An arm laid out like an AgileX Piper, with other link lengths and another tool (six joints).
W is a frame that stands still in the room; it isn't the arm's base.
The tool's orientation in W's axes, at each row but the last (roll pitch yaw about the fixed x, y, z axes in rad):
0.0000 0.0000 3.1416
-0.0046 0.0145 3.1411
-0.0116 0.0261 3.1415
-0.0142 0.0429 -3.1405
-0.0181 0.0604 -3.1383
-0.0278 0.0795 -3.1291
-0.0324 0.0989 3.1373
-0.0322 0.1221 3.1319
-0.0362 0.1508 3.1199
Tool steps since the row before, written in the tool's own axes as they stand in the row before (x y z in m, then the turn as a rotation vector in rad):
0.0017 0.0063 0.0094 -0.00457 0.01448 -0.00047
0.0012 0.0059 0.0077 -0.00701 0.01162 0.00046
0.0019 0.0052 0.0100 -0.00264 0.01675 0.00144
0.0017 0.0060 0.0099 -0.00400 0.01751 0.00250
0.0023 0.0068 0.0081 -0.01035 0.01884 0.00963
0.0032 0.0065 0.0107 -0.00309 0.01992 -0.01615
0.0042 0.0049 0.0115 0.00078 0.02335 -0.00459
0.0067 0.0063 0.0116 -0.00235 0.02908 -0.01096
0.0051 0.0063 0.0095 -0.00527 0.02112 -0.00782
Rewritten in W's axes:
-0.0017 -0.0063 0.0094 0.00457 -0.01448 -0.00047
-0.0013 -0.0059 0.0077 0.00700 -0.01163 0.00051
-0.0022 -0.0053 0.0099 0.00261 -0.01677 0.00131
-0.0021 -0.0061 0.0097 0.00392 -0.01754 0.00242
-0.0028 -0.0070 0.0078 0.00983 -0.01898 0.00990
-0.0039 -0.0068 0.0102 0.00465 -0.01941 -0.01640
-0.0053 -0.0052 0.0109 -0.00035 -0.02319 -0.00539
-0.0081 -0.0066 0.0105 0.00350 -0.02875 -0.01152
-0.0066 -0.0065 0.0084 0.00605 -0.02096 -0.00769

